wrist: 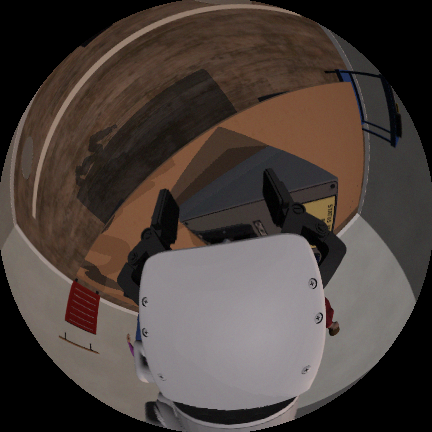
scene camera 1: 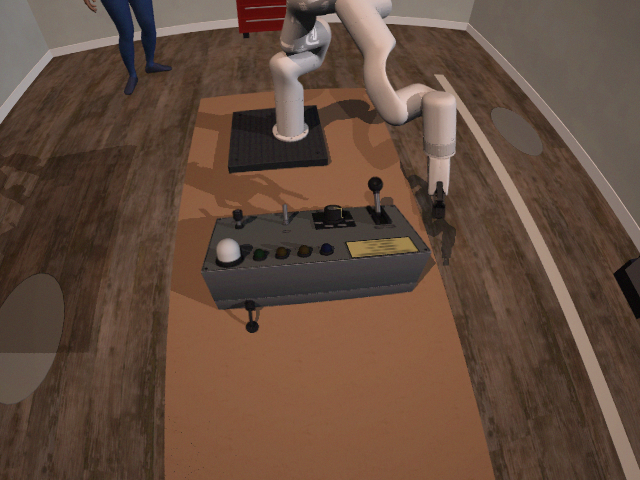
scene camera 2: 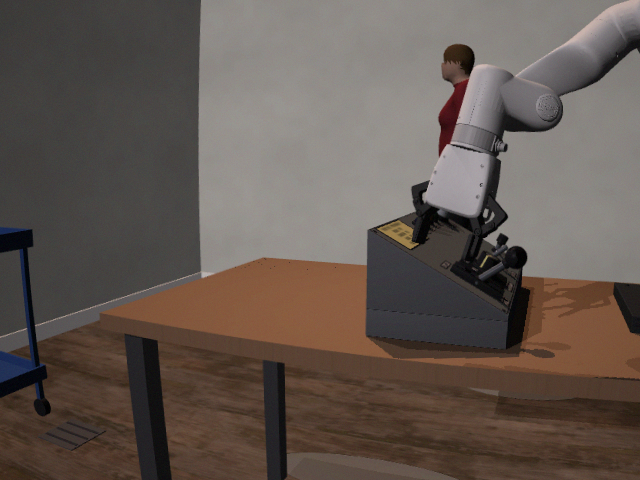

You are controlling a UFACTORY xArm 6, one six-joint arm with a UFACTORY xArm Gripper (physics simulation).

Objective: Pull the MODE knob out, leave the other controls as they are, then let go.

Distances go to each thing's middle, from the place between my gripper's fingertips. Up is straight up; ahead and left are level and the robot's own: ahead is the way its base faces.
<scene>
Now: hand 4 cm short of the grey control console [scene camera 1: 266, 261], 32 cm to the left of it and 7 cm above it.
</scene>
